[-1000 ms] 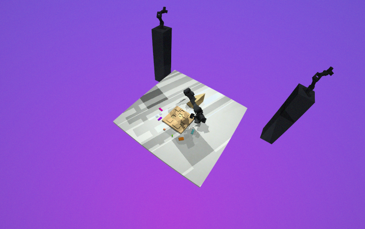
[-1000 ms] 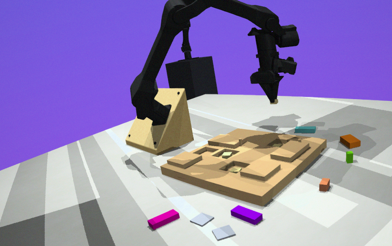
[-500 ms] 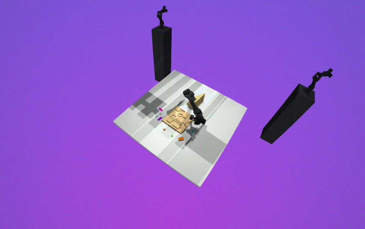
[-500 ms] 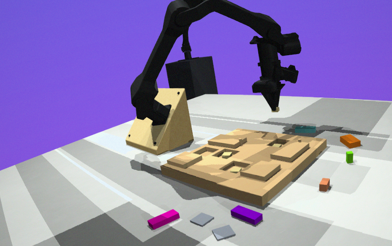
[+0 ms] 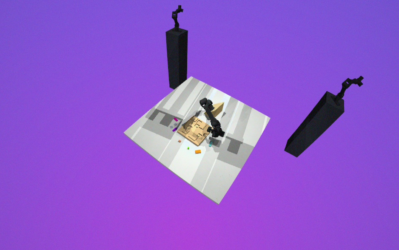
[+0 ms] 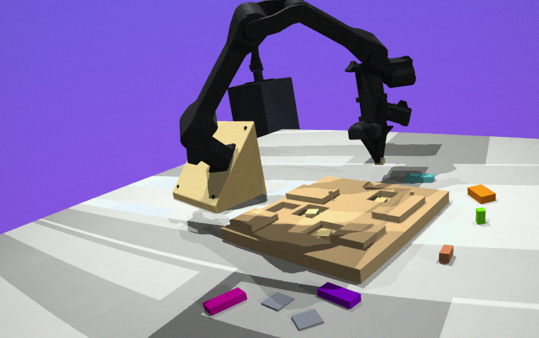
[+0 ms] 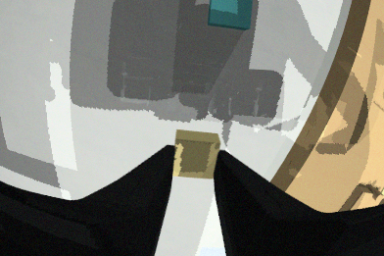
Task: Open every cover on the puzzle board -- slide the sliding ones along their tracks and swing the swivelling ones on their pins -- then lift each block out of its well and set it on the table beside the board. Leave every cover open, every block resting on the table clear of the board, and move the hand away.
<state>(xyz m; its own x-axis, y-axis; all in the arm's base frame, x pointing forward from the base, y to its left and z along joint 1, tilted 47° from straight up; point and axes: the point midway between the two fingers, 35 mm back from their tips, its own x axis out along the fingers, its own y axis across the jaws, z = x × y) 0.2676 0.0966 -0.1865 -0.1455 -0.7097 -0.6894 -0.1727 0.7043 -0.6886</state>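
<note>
My gripper tip is now 3 cm short of the tan puzzle board, 25 cm to the left of it and 2 cm above it. From my gripper tip the other things lie so: cyan piece (10 cm ahead, 1 cm to the left, 3 cm below); purple piece (16 cm ahead, 43 cm to the right, 3 cm below); orange block (25 cm ahead, 6 cm to the right, 3 cm below).
</note>
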